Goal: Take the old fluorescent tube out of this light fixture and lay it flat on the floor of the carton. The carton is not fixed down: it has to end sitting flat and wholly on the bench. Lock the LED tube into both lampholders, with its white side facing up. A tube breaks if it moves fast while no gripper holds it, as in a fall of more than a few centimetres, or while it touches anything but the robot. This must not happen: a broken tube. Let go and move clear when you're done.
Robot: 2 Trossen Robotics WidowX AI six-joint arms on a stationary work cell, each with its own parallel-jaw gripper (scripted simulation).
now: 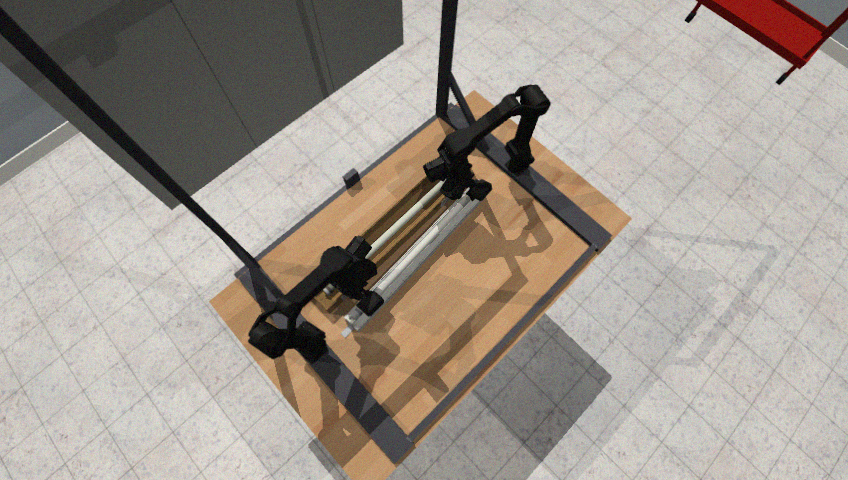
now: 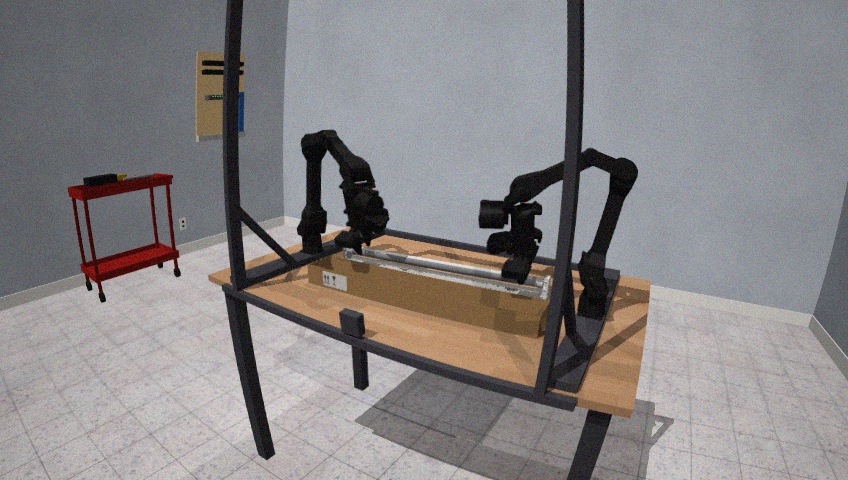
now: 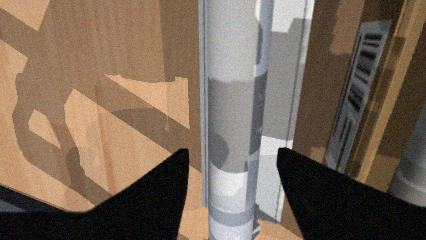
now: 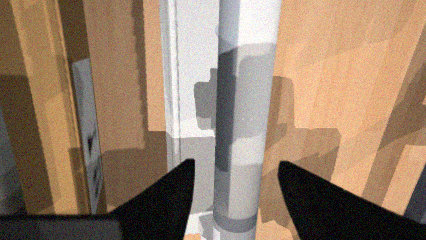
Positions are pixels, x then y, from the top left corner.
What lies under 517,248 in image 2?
My right gripper.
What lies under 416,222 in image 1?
A carton.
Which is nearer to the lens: the LED tube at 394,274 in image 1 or the old fluorescent tube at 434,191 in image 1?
The LED tube.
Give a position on a light fixture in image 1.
468,209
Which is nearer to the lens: the carton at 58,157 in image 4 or the LED tube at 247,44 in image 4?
The LED tube.
